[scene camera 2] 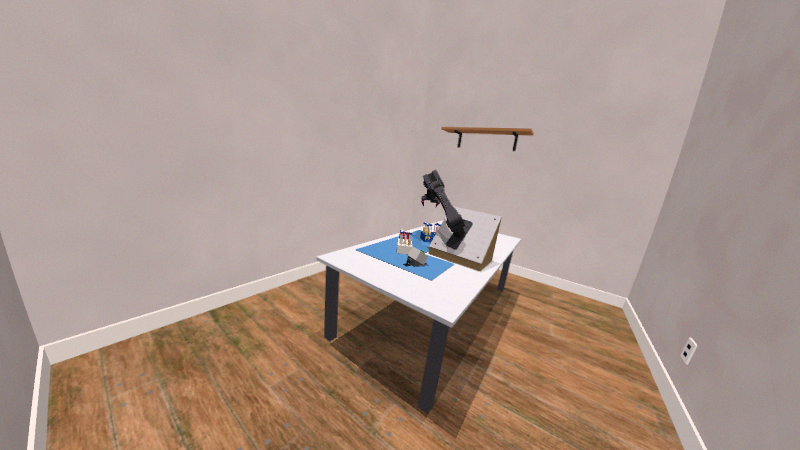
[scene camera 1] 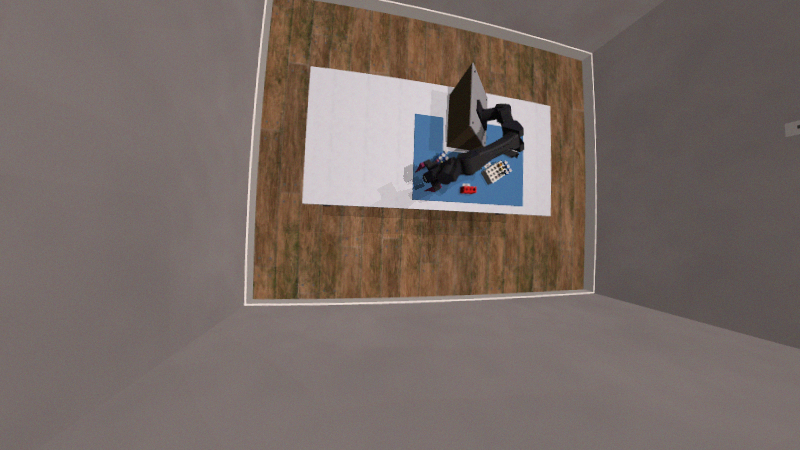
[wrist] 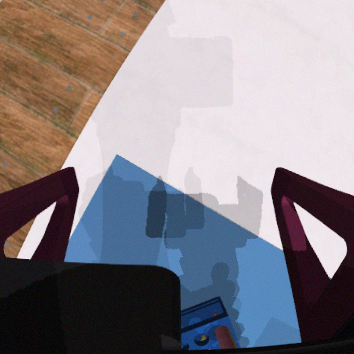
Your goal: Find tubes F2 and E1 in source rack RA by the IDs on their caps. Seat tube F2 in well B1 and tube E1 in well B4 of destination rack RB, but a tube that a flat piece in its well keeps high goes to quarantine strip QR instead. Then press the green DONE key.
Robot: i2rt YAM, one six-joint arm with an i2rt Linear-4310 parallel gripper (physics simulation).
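Frame: origin at the arm's base, x ahead, y left, z up, level; millimetres.
Seen in the pictures: gripper, fingertip midpoint: (scene camera 2: pixel 429 206) (scene camera 1: pixel 420 181) (wrist: pixel 174 177); arm's base at its link origin: (scene camera 2: pixel 459 234) (scene camera 1: pixel 481 116).
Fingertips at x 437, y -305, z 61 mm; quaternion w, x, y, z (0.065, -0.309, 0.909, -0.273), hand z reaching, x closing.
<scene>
Pixels of each thing's top centre, then the offset from my fingertips to it. Level surfaces: height alone.
- blue rack at its top centre: (scene camera 2: pixel 431 233) dx -157, dy +167, dz -154 mm
- white rack at its top centre: (scene camera 2: pixel 404 242) (scene camera 1: pixel 497 171) dx -188, dy +497, dz -154 mm
- small red strip at its top centre: (scene camera 1: pixel 470 189) dx -51, dy +339, dz -154 mm
- blue mat at its surface level: dz -205 mm
- white table at its surface level: dz -208 mm
- grey box at its top centre: (scene camera 2: pixel 419 248) dx -359, dy +586, dz -121 mm
My gripper (scene camera 1: pixel 422 180) (scene camera 2: pixel 430 204) (wrist: pixel 174 177) is open and empty, high above the left end of the blue mat in the top view. A blue rack (scene camera 2: pixel 426 236) (wrist: pixel 200 320) holds several tubes; the arm partly covers it in the top view. A white rack (scene camera 1: pixel 492 180) (scene camera 2: pixel 404 246) stands on the mat and holds several tubes, some red-capped in the side view. A small red strip (scene camera 1: pixel 468 189) lies near the mat's front edge. Cap IDs and rack labels are too small to read. A green DONE key cannot be made out.
The blue mat (scene camera 1: pixel 511 195) (scene camera 2: pixel 433 273) lies on the white table (scene camera 1: pixel 358 139) (scene camera 2: pixel 447 305). A grey box (scene camera 2: pixel 416 256) stands on the mat near the white rack. The arm's sloped base (scene camera 1: pixel 467 111) (scene camera 2: pixel 475 240) stands at the mat's back edge. A wall shelf (scene camera 2: pixel 486 130) hangs behind.
</scene>
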